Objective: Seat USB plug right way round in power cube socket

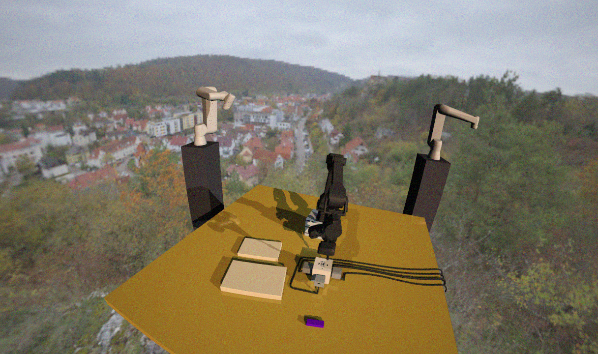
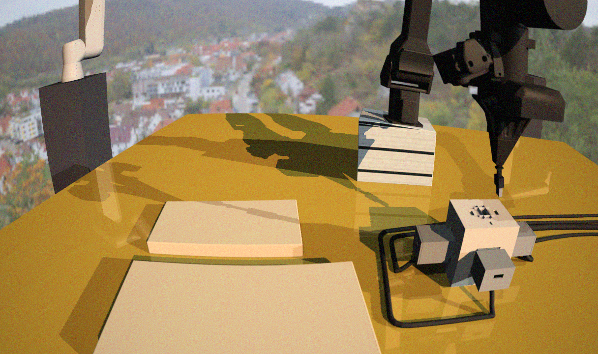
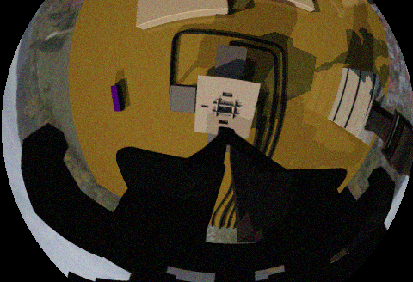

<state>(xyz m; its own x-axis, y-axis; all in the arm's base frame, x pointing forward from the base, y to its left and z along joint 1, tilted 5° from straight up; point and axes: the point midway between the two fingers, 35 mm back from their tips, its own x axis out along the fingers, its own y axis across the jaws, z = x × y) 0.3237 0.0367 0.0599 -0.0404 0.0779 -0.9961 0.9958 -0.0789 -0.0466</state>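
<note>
Right now the USB plug is 20 mm below my gripper tip. From my gripper tip the other things lie so: purple block 240 mm ahead, 10 mm to the right, 130 mm below.
</note>
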